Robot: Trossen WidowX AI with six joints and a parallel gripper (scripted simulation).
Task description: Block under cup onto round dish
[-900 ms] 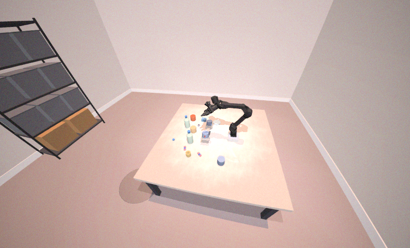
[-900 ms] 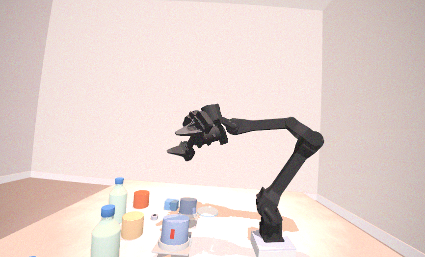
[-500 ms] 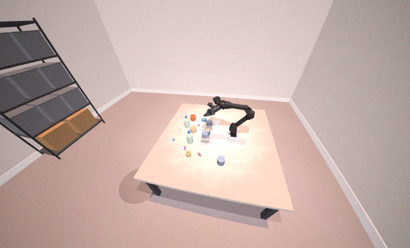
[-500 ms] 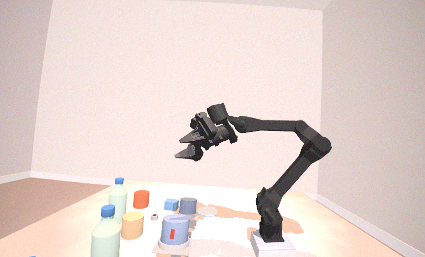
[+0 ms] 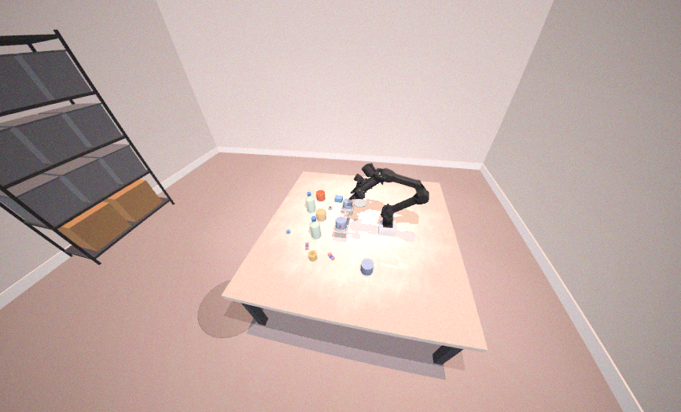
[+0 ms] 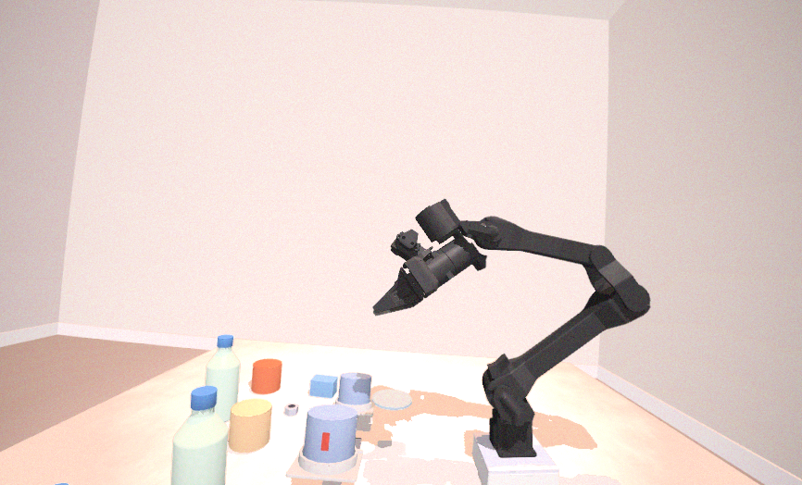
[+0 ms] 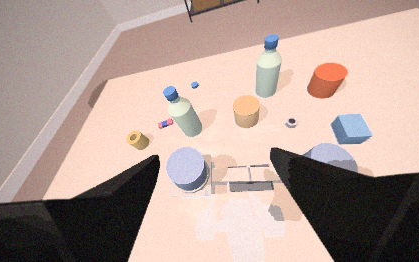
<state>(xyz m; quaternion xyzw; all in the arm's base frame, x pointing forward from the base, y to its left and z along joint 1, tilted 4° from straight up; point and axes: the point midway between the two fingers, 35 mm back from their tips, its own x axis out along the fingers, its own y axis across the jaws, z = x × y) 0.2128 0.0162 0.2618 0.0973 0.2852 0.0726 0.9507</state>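
My gripper tip is now 23 cm above the pale green block, 16 cm to the left of it and 4 cm short of it. The rest, counted from my gripper tip: balance 23 cm below, 4 cm ahead, 3 cm to the right; yellow cylinder 23 cm below, 20 cm ahead, 5 cm to the right; small nut 26 cm below, 18 cm ahead, 16 cm to the right.
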